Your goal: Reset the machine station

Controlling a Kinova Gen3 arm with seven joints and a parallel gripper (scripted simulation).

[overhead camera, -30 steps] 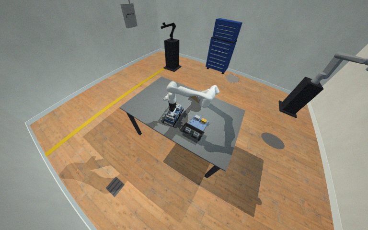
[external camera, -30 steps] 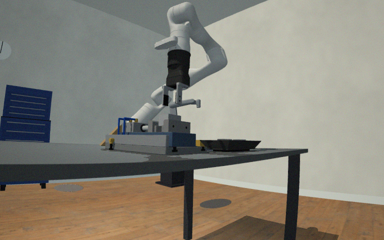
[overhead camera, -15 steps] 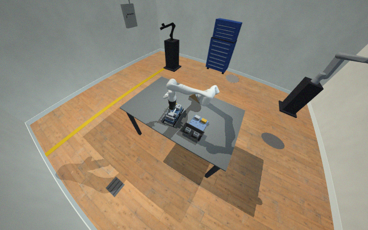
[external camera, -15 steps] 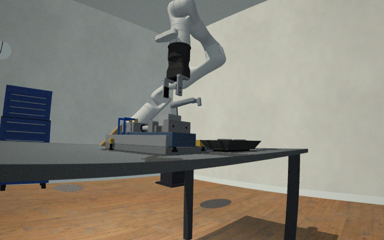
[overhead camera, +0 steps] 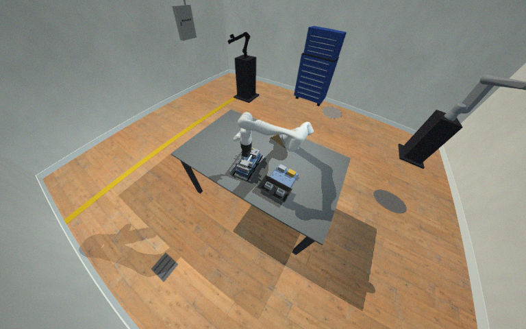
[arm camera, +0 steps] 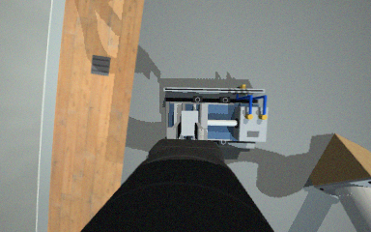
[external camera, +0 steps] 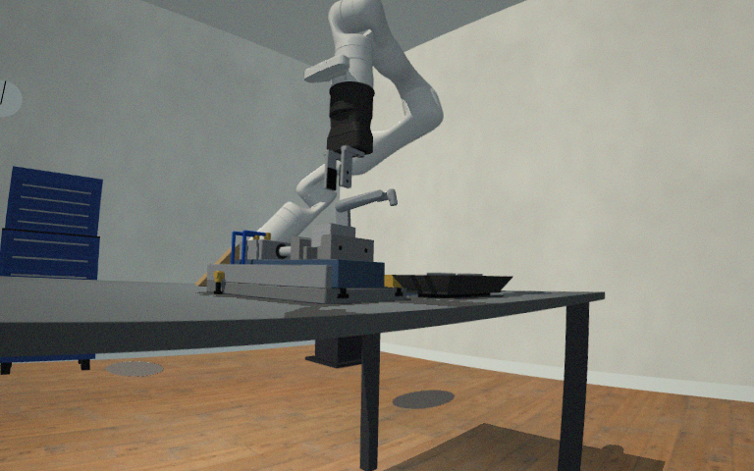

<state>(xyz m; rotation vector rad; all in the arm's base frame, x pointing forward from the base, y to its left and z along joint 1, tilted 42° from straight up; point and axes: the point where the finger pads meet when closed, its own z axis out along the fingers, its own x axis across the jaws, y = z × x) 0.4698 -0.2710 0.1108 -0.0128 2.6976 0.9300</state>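
Now: hand 10 cm above the gray blank. The rest, counted from my hand: yellow brass blank (18 cm behind, 35 cm to the left, 17 cm below).
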